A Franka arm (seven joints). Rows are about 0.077 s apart.
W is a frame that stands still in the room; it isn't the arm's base.
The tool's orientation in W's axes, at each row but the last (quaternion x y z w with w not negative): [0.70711, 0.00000, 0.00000, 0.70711]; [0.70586, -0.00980, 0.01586, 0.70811]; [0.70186, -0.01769, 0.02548, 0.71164]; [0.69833, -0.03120, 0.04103, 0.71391]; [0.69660, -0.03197, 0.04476, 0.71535]
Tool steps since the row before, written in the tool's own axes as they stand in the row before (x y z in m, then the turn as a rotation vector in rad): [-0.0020, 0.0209, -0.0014, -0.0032, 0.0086, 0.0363]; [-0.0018, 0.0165, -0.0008, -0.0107, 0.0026, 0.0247]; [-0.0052, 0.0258, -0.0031, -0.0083, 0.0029, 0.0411]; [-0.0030, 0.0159, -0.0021, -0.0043, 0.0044, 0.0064]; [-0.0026, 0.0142, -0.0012, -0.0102, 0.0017, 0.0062]
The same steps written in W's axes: [-0.0020, 0.0014, 0.0209, -0.0032, -0.0363, 0.0086]; [-0.0024, 0.0008, 0.0164, -0.0106, -0.0248, 0.0023]; [-0.0068, 0.0034, 0.0254, -0.0080, -0.0411, 0.0030]; [-0.0046, 0.0024, 0.0155, -0.0046, -0.0064, 0.0041]; [-0.0041, 0.0015, 0.0138, -0.0102, -0.0064, 0.0008]
